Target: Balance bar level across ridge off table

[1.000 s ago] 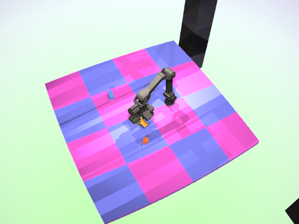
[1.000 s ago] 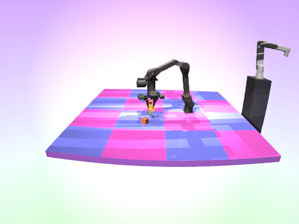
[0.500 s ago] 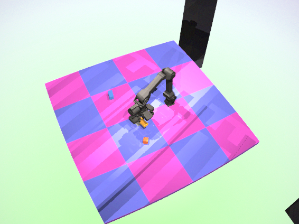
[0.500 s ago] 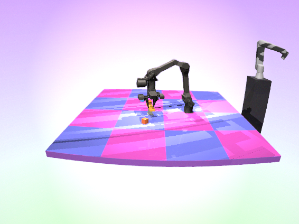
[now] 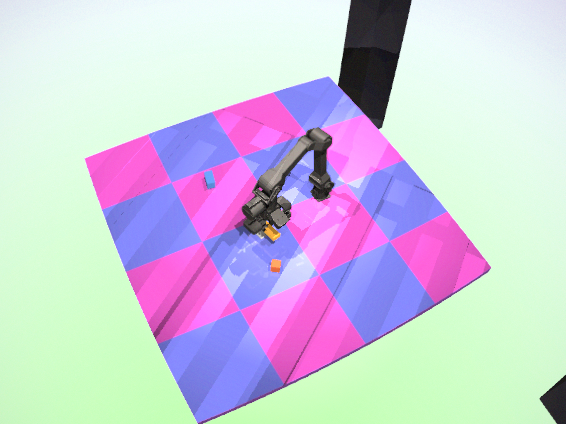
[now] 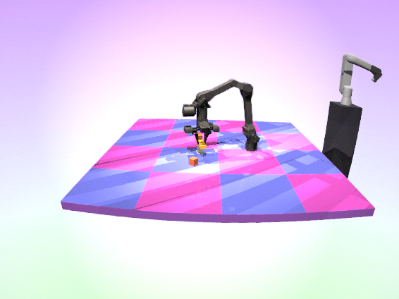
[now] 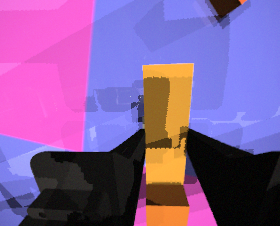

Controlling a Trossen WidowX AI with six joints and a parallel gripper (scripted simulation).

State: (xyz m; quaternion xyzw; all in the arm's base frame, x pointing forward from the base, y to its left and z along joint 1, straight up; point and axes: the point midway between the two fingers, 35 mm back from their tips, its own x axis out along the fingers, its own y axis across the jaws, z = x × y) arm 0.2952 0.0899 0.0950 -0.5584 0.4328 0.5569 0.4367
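Now: gripper tip 1 cm short of the orange bar, 4 cm to the left of it and 1 cm below it. From my gripper tip the other things lie so: blue block 8 cm ahead, 35 cm to the right, 4 cm below; orange cube 3 cm ahead, 14 cm to the left, 4 cm below.
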